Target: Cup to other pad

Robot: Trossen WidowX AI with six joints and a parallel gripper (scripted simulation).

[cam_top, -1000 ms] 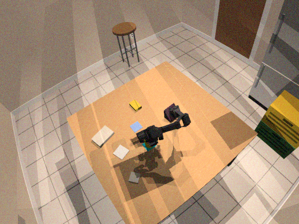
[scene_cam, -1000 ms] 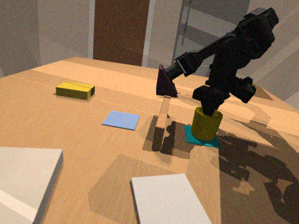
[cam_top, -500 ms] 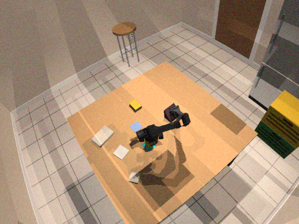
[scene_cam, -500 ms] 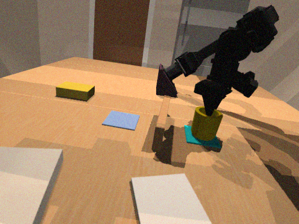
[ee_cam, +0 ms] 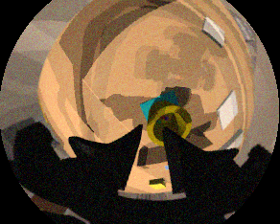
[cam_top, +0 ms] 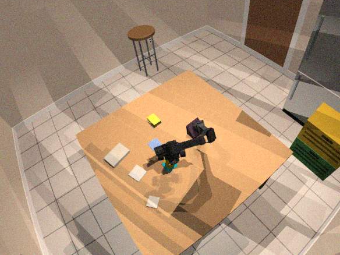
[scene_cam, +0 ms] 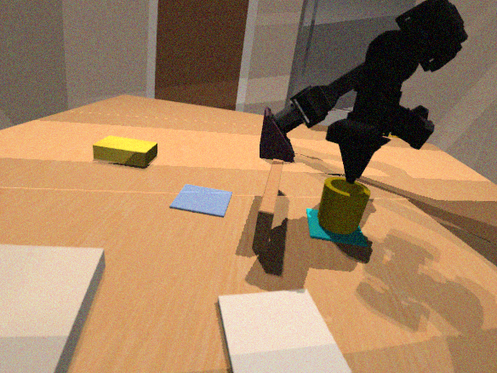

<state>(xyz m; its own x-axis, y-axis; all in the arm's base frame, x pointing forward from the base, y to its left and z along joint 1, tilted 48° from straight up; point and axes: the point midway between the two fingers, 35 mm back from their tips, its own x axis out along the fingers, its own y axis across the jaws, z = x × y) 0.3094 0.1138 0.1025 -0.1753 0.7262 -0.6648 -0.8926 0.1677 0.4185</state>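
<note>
The cup is 40 mm below my gripper tip, 20 mm ahead of it and 10 mm to the right of it. Round my gripper tip: pale blue pad (230 mm to the right, 80 mm below, 30 mm ahead); cyan pad (80 mm below, 30 mm ahead, 10 mm to the right).
</note>
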